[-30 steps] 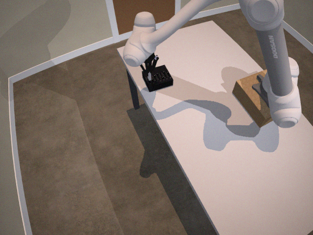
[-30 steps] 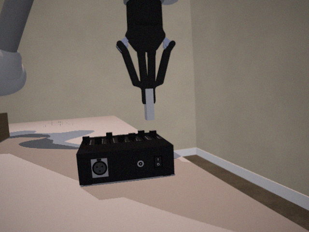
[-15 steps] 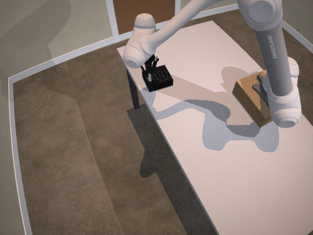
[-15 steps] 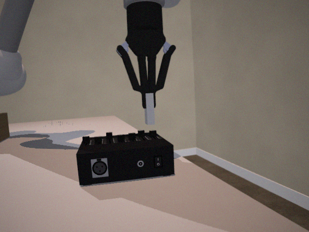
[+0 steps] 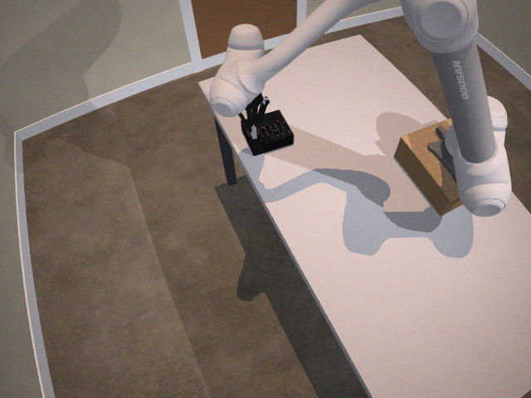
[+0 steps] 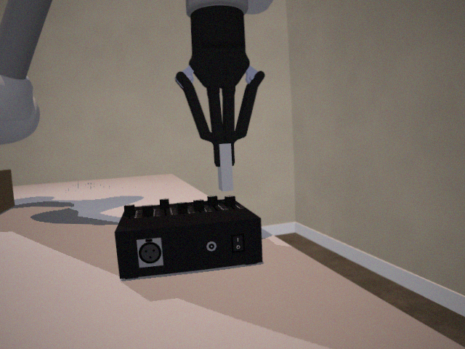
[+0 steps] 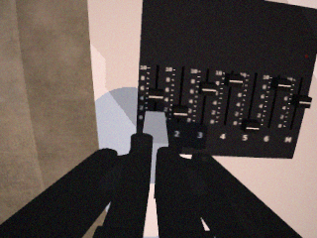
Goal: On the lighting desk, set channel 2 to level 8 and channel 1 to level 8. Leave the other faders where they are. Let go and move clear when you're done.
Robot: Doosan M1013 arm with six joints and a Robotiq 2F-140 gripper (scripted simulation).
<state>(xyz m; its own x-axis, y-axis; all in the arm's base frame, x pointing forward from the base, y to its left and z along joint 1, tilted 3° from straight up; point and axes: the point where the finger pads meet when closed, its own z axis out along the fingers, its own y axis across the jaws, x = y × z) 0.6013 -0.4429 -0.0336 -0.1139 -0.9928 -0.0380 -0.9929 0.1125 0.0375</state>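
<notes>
Now: hand 40 mm above the channel 1 fader cap and 20 mm to the left of it. Also, from my hand: channel 5 fader cap (90 mm behind, 40 mm below, 10 mm to the left); channel 2 fader cap (40 mm below, 20 mm behind, 10 mm to the right).
</notes>
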